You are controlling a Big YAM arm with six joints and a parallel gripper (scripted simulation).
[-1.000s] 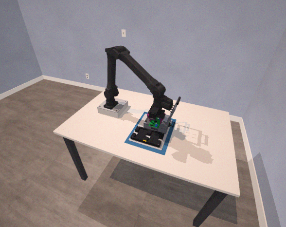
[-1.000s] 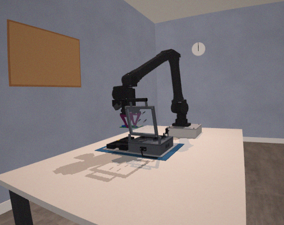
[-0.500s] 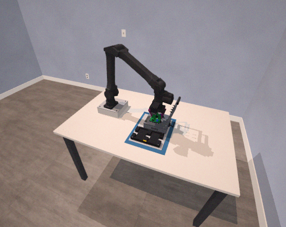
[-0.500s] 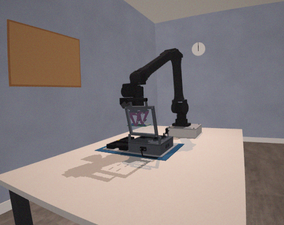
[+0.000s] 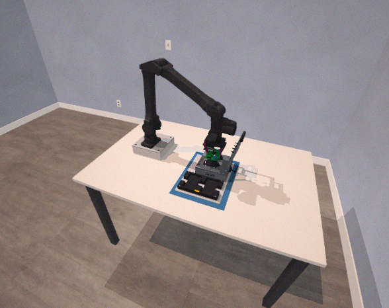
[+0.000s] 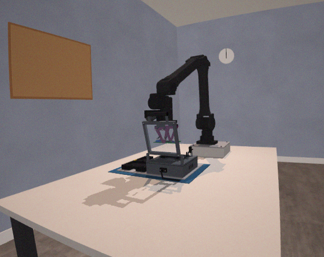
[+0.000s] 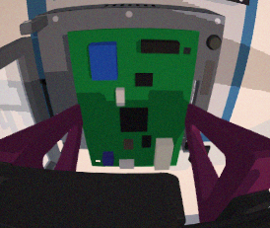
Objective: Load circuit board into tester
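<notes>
Right now the small latch hook is 80 mm behind my hand, 80 mm to the left of it and 50 mm below it. From my hand the other things lie so: clear lid: 110 mm ahead, 40 mm to the left, 40 mm above; green circuit board: right at my hand.
</notes>
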